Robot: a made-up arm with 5 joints.
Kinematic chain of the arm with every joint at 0, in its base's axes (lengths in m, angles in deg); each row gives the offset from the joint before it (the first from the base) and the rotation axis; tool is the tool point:
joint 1: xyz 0 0 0.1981 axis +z
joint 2: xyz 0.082 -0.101 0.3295 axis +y
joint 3: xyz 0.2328 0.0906 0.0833 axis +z
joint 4: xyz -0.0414 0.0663 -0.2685 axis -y
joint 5: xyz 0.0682 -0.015 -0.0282 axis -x
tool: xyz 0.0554 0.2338 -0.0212
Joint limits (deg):
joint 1: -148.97..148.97
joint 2: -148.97..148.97
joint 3: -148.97..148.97
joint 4: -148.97..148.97
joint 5: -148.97..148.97
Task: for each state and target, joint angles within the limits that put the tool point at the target. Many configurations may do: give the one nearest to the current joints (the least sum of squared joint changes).
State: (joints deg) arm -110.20 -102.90 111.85 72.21 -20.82
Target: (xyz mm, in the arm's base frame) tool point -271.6 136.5 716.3
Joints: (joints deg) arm -133.32 -108.10 137.67 90.99 -39.72
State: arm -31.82 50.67 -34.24 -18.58 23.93
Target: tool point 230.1 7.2 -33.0
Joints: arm -34.47 41.53 -45.86 -13.64 23.41
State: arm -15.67 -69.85 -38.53 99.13 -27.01
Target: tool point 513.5 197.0 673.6
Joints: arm -4.24 -34.24 -69.19 121.46 -28.27
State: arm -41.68 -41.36 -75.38 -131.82 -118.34
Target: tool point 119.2 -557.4 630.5
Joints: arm -70.87 -65.08 -72.92 -119.90 -96.97
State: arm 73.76 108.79 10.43 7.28 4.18
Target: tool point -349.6 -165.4 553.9
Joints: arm 70.60 130.11 21.12 -1.45 12.51
